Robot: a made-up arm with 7 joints. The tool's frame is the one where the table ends. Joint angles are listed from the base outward.
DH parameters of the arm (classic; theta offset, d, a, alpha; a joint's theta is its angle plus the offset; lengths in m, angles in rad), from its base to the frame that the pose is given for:
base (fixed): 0.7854 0 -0.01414 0
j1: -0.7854 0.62 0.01 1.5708
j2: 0 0.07 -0.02 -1.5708
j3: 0 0.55 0.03 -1.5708
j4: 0 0.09 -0.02 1.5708
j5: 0 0.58 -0.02 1.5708
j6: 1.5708 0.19 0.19 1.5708
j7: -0.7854 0 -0.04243 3.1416
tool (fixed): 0.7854 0.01 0 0
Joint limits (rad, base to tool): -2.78..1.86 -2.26..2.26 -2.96..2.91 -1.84..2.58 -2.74..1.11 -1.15..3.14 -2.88..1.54
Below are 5 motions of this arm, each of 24 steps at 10 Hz.
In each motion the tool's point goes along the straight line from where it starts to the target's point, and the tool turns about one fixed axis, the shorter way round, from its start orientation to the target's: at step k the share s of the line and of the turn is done. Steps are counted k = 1, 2, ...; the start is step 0. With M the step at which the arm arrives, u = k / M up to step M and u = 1 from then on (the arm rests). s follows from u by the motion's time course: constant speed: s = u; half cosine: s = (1 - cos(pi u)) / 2; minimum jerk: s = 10 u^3 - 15 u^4 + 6 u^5.
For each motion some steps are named. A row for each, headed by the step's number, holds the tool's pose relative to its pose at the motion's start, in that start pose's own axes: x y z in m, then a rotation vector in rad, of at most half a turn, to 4 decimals.
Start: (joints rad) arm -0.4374 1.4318 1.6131 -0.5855 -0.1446 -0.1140 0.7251
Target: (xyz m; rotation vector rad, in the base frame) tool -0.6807 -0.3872 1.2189 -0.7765 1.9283 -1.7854
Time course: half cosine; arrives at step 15
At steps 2, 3, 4, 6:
2: -0.0285 0.0004 0.0147 -0.0063 -0.0291 -0.0357
3: -0.0630 0.0009 0.0324 -0.0139 -0.0643 -0.0789
4: -0.1092 0.0015 0.0561 -0.0240 -0.1114 -0.1367
6: -0.2280 0.0031 0.1172 -0.0502 -0.2326 -0.2855

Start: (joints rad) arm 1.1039 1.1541 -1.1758 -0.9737 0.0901 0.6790 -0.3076
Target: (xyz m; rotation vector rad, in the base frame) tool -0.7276 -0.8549 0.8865 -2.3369 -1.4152 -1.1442
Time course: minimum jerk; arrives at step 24
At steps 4, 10, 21, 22, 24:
4: 0.0057 0.0087 -0.0089 -0.0033 -0.0122 -0.0001
10: 0.0561 0.0850 -0.0869 -0.0327 -0.1195 -0.0008
21: 0.1593 0.2414 -0.2467 -0.0927 -0.3393 -0.0023
22: 0.1610 0.2441 -0.2494 -0.0938 -0.3431 -0.0024
24: 0.1619 0.2453 -0.2507 -0.0943 -0.3449 -0.0024

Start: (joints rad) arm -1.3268 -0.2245 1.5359 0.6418 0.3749 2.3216 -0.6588
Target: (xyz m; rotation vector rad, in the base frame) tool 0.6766 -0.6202 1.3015 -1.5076 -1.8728 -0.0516
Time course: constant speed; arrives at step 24
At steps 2, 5, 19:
2: -0.0215 0.0409 0.0036 0.0412 0.0031 -0.0214
5: -0.0537 0.1022 0.0091 0.1030 0.0078 -0.0534
19: -0.2039 0.3883 0.0345 0.3915 0.0295 -0.2030

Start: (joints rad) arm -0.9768 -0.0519 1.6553 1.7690 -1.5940 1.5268 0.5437
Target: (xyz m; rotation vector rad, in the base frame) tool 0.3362 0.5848 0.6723 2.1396 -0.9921 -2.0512
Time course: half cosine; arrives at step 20
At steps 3, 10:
3: 0.0271 0.0170 -0.0106 0.0594 0.0206 0.0475
10: 0.2484 0.1556 -0.0969 0.5448 0.1888 0.4358

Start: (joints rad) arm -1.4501 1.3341 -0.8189 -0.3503 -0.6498 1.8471 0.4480
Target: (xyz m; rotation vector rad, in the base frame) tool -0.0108 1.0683 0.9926 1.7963 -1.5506 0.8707
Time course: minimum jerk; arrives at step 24
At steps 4, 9, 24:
4: 0.0098 0.0124 0.0000 0.0244 -0.0175 0.0124
9: 0.0760 0.0961 0.0002 0.1894 -0.1358 0.0964
24: 0.2760 0.3492 0.0007 0.6881 -0.4934 0.3504

